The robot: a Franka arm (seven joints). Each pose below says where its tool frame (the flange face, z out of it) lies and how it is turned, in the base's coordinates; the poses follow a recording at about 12 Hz.
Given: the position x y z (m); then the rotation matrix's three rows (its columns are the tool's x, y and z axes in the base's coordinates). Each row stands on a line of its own.
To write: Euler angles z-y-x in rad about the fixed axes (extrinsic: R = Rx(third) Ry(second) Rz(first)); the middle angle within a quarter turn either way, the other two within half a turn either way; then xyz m. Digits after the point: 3 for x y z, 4 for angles. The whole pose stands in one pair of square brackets.
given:
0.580, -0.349, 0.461
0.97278, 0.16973, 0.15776
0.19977, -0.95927, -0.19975
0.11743, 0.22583, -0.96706
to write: [-0.1727, 0.1584, 2.9379, 0.580, -0.349, 0.461]
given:
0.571, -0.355, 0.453
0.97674, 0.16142, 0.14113
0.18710, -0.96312, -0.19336
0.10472, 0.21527, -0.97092
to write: [-0.1638, 0.1416, 2.9450, 0.571, -0.355, 0.453]
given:
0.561, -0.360, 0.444
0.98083, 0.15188, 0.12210
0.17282, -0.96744, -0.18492
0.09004, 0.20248, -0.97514
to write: [-0.1536, 0.1224, 2.9542, 0.561, -0.360, 0.444]
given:
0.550, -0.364, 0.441
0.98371, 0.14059, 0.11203
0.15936, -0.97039, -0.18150
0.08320, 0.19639, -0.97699
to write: [-0.1420, 0.1123, 2.9579, 0.550, -0.364, 0.441]
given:
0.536, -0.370, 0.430
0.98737, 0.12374, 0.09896
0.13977, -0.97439, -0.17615
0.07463, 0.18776, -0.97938
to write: [-0.1247, 0.0991, 2.9636, 0.536, -0.370, 0.430]
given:
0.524, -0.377, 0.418
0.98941, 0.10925, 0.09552
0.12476, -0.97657, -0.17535
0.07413, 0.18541, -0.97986
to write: [-0.1100, 0.0957, 2.9645, 0.524, -0.377, 0.418]
